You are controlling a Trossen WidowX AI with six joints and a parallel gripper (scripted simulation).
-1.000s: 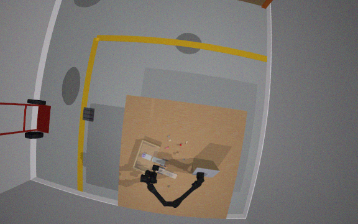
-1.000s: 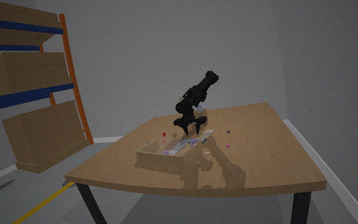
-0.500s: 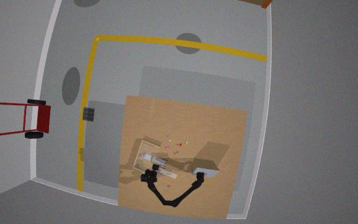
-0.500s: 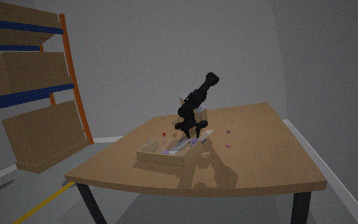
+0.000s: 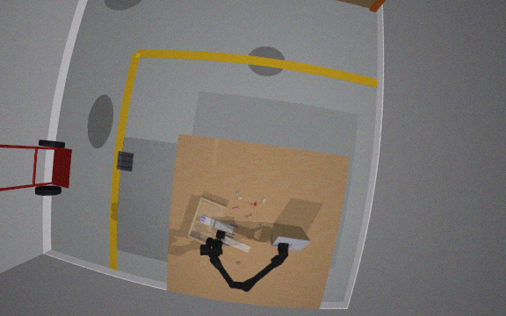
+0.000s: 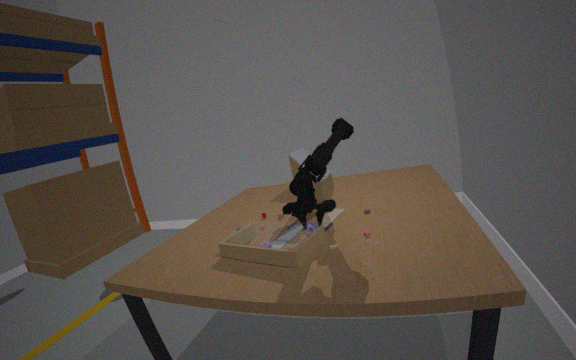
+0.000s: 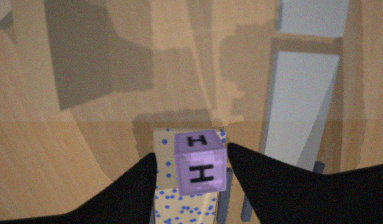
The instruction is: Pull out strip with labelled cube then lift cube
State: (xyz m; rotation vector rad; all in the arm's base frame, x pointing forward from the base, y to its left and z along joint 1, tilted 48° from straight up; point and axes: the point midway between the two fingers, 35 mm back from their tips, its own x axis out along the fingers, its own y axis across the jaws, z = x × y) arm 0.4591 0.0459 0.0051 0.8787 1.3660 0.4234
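Now: the pale grey strip 9 cm to the right of my gripper tip, 3 cm behind it and 1 cm below it. Round my gripper tip: red block: 27 cm to the right, 25 cm behind, 1 cm below.
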